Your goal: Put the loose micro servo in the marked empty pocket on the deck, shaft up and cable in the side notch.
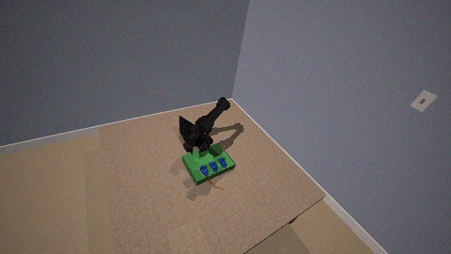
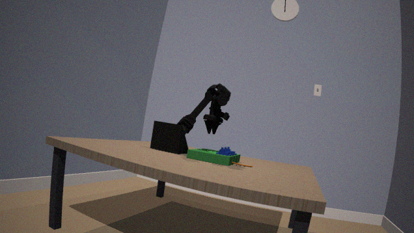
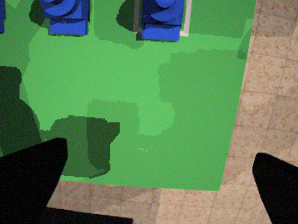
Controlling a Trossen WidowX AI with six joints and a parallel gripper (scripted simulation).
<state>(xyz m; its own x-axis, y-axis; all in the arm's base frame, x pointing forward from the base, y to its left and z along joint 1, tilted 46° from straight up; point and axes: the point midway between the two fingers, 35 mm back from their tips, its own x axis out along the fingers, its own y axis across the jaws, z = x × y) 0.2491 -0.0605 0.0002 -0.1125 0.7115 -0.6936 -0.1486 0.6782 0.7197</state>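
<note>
Now: gripper tip 30 mm past the green deck, 70 mm to the right of it and 130 mm above it.
</note>
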